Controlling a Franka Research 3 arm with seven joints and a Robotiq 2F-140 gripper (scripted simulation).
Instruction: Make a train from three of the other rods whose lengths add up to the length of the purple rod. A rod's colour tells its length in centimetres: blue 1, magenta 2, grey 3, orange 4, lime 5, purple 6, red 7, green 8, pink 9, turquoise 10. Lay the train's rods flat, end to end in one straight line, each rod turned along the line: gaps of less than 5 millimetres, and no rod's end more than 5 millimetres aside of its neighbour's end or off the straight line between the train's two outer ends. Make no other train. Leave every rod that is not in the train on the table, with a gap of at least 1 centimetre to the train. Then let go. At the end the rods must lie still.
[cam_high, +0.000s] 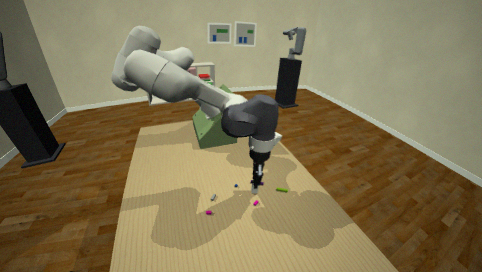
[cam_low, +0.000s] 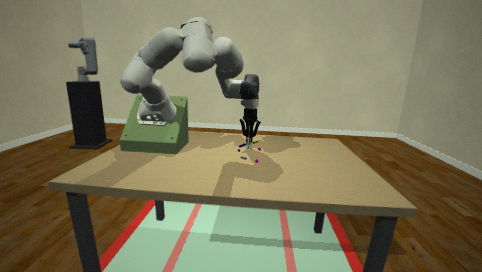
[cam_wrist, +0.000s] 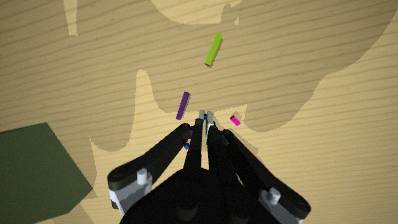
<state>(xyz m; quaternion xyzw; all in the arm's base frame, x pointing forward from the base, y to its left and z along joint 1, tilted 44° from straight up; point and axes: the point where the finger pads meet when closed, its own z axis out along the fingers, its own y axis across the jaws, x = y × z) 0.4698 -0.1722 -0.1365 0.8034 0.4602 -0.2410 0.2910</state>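
Now: hand 40 mm to the right of the purple rod, 40 mm past it and 30 mm above it. The rest, counted from my hand: dark blue piece 60 mm to the right, 60 mm behind, 30 mm below; then grey rod 170 mm to the right, 40 mm behind, 30 mm below; then lime rod 110 mm to the left, 50 mm ahead, 30 mm below.
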